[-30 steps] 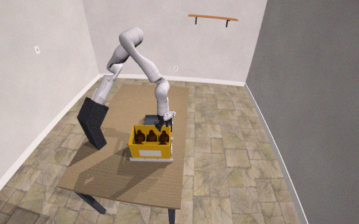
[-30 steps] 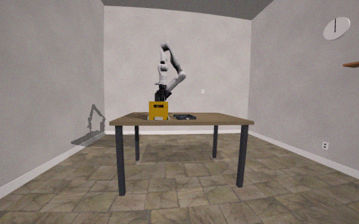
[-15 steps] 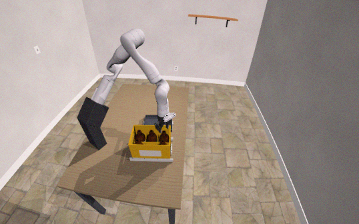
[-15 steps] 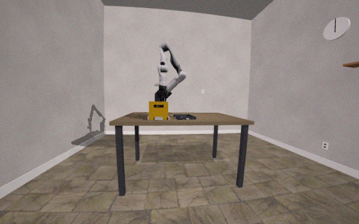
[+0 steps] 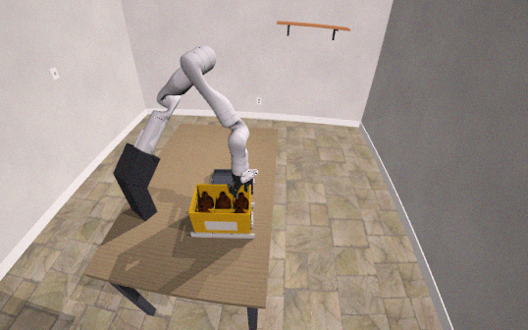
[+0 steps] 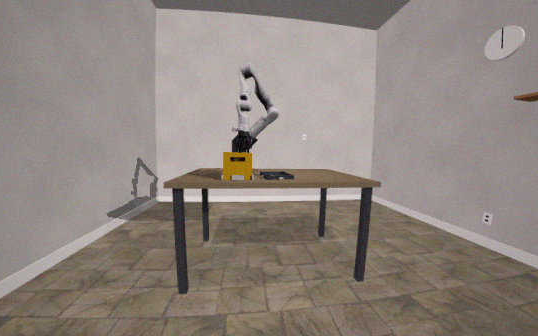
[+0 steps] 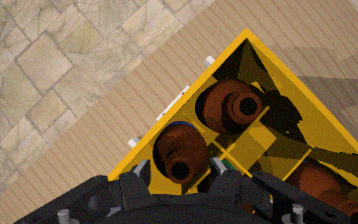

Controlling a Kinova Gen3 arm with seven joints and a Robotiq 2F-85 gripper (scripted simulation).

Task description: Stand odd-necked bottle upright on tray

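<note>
Now: hand 8 cm past the yellow crate, 6 cm to the left of it and 9 cm above it. Round my hand: dark grey tray: 11 cm behind, 23 cm to the left, 16 cm below.
</note>
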